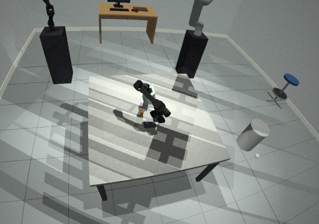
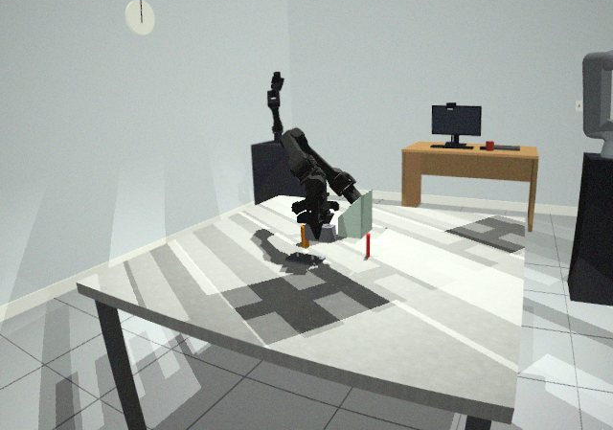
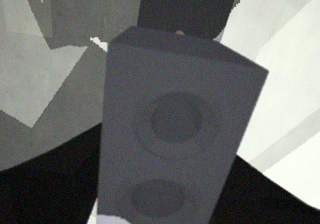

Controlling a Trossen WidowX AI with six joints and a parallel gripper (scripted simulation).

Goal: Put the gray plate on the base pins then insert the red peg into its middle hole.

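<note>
Now: the pin base 10 mm behind my gripper tip, 70 mm to the right of it and 90 mm below it. The rest, counted from my gripper tip: gray plate (30 mm above); red peg (130 mm behind, 120 mm to the left, 50 mm below); orange cylinder (130 mm behind, 130 mm to the right, 50 mm below).
</note>
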